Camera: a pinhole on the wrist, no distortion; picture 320 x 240 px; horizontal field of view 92.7 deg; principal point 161.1 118.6 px. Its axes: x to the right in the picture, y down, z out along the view. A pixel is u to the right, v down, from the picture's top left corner.
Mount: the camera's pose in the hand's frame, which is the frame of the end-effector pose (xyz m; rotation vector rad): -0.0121 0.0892 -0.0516 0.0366 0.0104 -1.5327
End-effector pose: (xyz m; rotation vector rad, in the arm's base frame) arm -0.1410 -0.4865 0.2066 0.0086 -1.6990 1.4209
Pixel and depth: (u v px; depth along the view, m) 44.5 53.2 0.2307
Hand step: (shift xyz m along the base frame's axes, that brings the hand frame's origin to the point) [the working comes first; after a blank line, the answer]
In the camera's frame: -0.1762 -0.0989 0.2307

-0.1701 -0.1191 -0.2639
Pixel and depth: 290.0 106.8 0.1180
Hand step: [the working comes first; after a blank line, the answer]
In the camera's frame: 0.0997 -0.0091 0.1180

-0.0195 -0.0647 0.0029
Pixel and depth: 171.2 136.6 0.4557
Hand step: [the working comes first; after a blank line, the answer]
In the camera's frame: 0.0302 0.0537 0.4557

-0.2918 -0.2852 0.0083
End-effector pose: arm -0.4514 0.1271 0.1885 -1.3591 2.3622 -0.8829
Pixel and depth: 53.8 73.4 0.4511
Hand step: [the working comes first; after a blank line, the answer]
In the camera's frame: -0.3171 -0.1336 0.4511

0.0294 0.1347 -0.5686
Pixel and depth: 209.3 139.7 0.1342
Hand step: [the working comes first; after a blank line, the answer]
In the camera's frame: 0.0424 0.0186 0.1342

0.0090 -0.0189 -0.0902
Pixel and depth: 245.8 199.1 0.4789
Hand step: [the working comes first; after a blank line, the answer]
In the camera's frame: 0.2658 0.2526 0.4789

0.2145 -0.4304 -0.1996
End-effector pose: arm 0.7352 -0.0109 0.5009 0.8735 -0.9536 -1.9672
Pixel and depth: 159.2 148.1 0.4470
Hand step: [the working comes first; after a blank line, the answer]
In the camera's frame: -0.0056 0.0864 0.4470

-0.3268 0.0322 0.2474
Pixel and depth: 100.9 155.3 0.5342
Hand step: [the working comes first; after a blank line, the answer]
In the camera's frame: -0.2107 0.1284 0.5342

-0.3505 -0.0529 0.4563
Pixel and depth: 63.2 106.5 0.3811
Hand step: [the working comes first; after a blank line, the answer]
In the camera's frame: -0.2444 -0.0302 0.3811

-0.1393 0.0181 0.4465
